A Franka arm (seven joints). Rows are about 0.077 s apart.
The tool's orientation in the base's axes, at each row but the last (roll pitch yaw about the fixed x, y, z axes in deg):
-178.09 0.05 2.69
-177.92 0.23 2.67
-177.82 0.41 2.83
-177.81 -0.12 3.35
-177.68 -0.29 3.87
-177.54 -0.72 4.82
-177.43 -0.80 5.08
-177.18 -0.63 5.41
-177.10 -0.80 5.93
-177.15 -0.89 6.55
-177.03 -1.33 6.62
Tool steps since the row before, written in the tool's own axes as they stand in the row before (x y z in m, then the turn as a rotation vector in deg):
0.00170 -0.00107 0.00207 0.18 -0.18 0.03
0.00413 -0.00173 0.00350 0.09 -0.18 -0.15
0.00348 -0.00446 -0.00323 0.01 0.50 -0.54
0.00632 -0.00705 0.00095 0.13 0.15 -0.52
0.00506 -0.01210 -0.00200 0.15 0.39 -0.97
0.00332 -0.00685 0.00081 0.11 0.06 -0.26
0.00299 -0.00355 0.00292 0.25 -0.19 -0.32
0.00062 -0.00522 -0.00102 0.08 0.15 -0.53
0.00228 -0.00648 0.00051 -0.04 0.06 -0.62
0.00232 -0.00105 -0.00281 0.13 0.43 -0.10
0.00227 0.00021 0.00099 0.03 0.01 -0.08
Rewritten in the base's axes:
0.00164 0.00122 -0.00203 0.17 0.19 -0.02
0.00403 0.00205 -0.00345 0.08 0.18 0.16
0.00329 0.00450 0.00337 0.04 -0.52 0.52
0.00590 0.00744 -0.00067 0.14 -0.16 0.51
0.00423 0.01232 0.00251 0.17 -0.42 0.95
0.00274 0.00713 -0.00047 0.11 -0.06 0.26
0.00269 0.00393 -0.00272 0.23 0.20 0.33
0.00012 0.00520 0.00128 0.09 -0.17 0.52
0.00160 0.00670 -0.00015 -0.04 -0.10 0.62
0.00216 0.00116 0.00289 0.18 -0.42 0.08
0.00230 0.00011 -0.00095 0.03 -0.01 0.08

